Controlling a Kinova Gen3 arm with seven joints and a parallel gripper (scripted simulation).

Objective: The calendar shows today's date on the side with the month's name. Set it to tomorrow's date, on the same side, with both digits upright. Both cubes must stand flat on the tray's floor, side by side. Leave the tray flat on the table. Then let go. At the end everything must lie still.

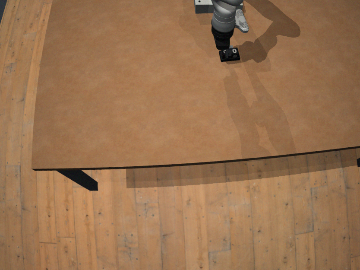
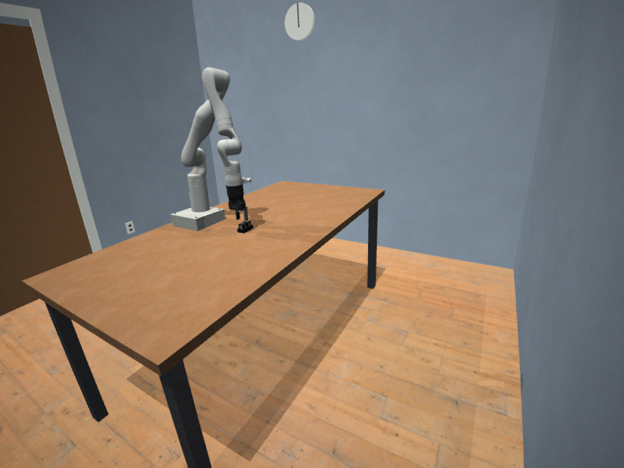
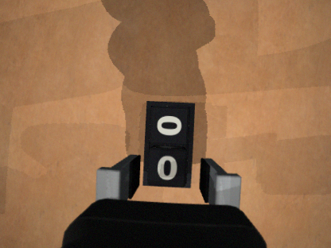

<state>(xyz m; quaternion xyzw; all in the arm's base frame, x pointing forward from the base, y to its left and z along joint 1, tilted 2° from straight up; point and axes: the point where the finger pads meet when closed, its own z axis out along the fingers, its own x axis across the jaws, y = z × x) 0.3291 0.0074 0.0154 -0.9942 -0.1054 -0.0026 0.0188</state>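
Right now the black tray is 10 mm behind my hand, 10 mm to the left of it and 70 mm below it.
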